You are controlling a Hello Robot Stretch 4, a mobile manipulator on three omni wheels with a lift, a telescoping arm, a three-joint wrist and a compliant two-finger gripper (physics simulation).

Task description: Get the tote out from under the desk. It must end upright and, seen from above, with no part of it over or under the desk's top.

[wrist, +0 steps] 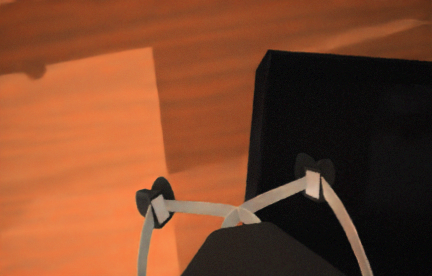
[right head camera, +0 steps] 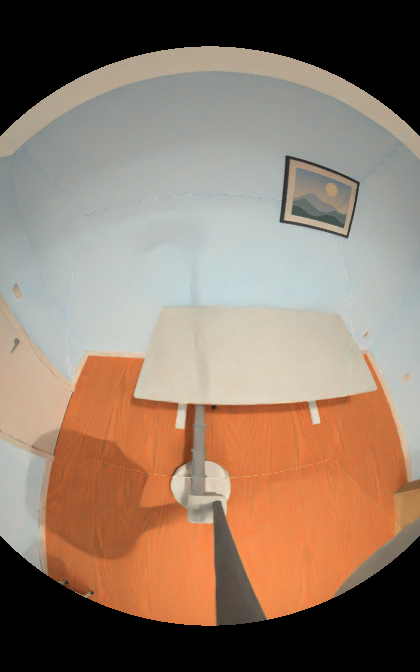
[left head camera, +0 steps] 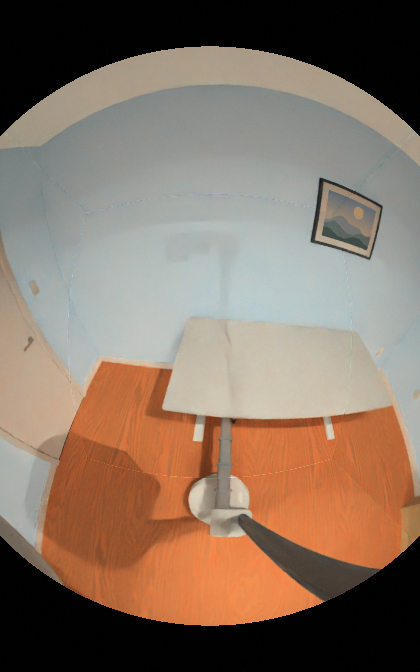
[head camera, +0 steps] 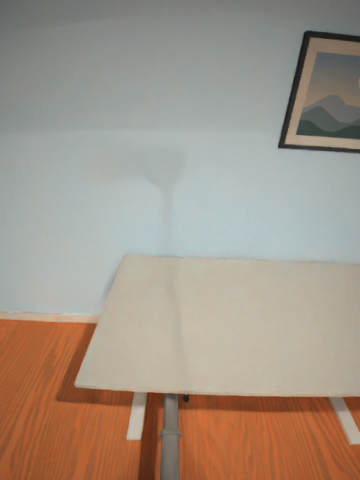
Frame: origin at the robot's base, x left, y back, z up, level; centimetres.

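Seen in the pictures: gripper, between the fingertips: [wrist: 233, 180].
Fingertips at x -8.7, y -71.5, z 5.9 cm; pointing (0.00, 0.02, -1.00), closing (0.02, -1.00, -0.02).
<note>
A point is followed by its place in that frame.
The black tote [wrist: 350, 115] @[y -86.5, x -4.7, z -2.5 cm] stands on the floor in the wrist view, seen from above and cut off by the right edge. It looks upright, with its open top up; it does not show in the head views. My gripper [wrist: 233, 181] @[y -71.5, x -8.7, z 5.9 cm] is open. Its left fingertip is outside the tote, left of the near-vertical side wall, and its right fingertip appears over the tote's inside; their height against the rim is unclear. Nothing is between the fingers. The pale desk top [head camera: 250, 330] @[y -68.1, x -34.0, z 69.2 cm] [left head camera: 290, 370] @[y -73.1, x -37.9, z 69.2 cm] [right head camera: 260, 355] @[y -72.5, x -36.5, z 69.2 cm] hides the arm's far end in the head views.
The grey arm [head camera: 170, 450] @[y -32.9, x -0.1, z 47.6 cm] [left head camera: 225, 450] @[y -31.0, x -0.4, z 47.7 cm] [right head camera: 199, 435] @[y -31.8, x -0.6, z 47.6 cm] passes under the desk's front edge, just right of the left white desk foot [head camera: 137, 417] [left head camera: 199, 429] [right head camera: 180, 417]. Another foot [head camera: 346, 421] [left head camera: 328, 428] [right head camera: 314, 413] is farther right. A tan box [left head camera: 412, 517] [right head camera: 406, 505] is at the right.
</note>
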